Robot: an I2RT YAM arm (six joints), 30 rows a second.
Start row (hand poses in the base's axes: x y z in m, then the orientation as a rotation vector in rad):
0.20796, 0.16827, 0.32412, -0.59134, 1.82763, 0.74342
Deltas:
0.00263, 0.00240, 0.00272, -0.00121, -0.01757, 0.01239
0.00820, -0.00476, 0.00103, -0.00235, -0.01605, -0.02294
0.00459, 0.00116, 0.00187, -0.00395, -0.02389, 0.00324
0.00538, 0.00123, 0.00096, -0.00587, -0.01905, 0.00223
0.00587, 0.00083, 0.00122, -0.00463, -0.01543, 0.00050
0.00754, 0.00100, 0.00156, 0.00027, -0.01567, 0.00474
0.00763, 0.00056, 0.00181, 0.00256, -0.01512, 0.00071
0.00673, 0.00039, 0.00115, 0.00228, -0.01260, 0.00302
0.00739, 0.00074, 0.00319, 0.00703, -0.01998, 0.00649
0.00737, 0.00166, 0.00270, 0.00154, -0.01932, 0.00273
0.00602, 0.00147, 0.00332, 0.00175, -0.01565, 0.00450
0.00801, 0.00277, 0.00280, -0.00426, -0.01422, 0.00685
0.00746, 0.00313, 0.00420, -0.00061, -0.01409, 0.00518
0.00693, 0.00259, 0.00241, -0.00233, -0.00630, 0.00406
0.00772, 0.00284, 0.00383, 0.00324, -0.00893, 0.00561
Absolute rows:
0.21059, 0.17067, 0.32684, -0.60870, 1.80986, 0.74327
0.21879, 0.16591, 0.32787, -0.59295, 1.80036, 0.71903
0.22338, 0.16707, 0.32974, -0.60484, 1.77952, 0.70796
0.22876, 0.16830, 0.33070, -0.61571, 1.76414, 0.69658
0.23463, 0.16913, 0.33192, -0.62315, 1.75185, 0.68658
0.24217, 0.17013, 0.33348, -0.63112, 1.73629, 0.68351
0.24980, 0.17069, 0.33529, -0.63367, 1.72106, 0.67975
0.25653, 0.17108, 0.33644, -0.63784, 1.70779, 0.67842
0.26392, 0.17182, 0.33963, -0.64351, 1.68488, 0.68025
0.27129, 0.17348, 0.34233, -0.64950, 1.66579, 0.67523
0.27731, 0.17495, 0.34565, -0.65592, 1.64958, 0.67318
0.28532, 0.17772, 0.34845, -0.66828, 1.63673, 0.66869
0.29278, 0.18085, 0.35265, -0.67648, 1.62278, 0.66587
0.29971, 0.18344, 0.35506, -0.68311, 1.61700, 0.66428
0.30743, 0.18628, 0.35889, -0.68759, 1.60601, 0.66694

